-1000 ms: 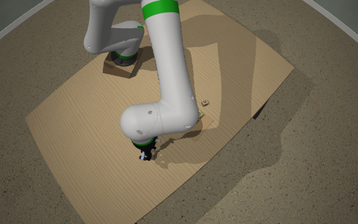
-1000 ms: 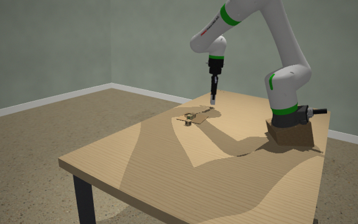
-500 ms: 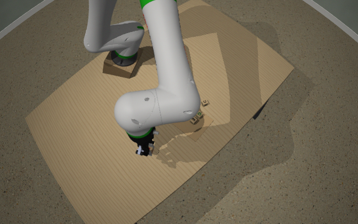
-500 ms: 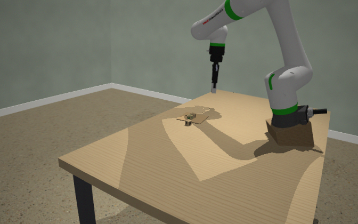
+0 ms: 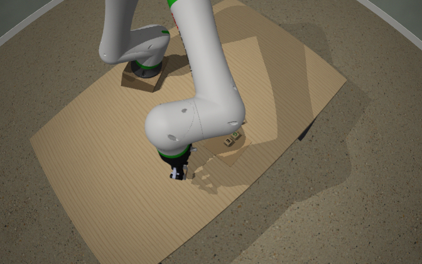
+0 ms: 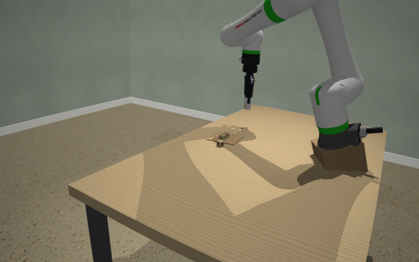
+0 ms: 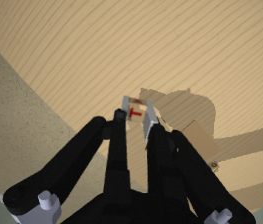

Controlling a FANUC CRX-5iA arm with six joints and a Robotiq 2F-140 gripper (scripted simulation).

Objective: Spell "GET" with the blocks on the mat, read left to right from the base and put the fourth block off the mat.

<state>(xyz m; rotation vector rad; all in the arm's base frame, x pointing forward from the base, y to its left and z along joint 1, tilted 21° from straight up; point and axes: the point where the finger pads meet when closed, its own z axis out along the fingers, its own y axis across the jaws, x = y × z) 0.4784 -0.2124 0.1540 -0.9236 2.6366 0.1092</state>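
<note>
My hand is 230 mm to the right of the mat, 130 mm above it and 10 mm past it.
</note>
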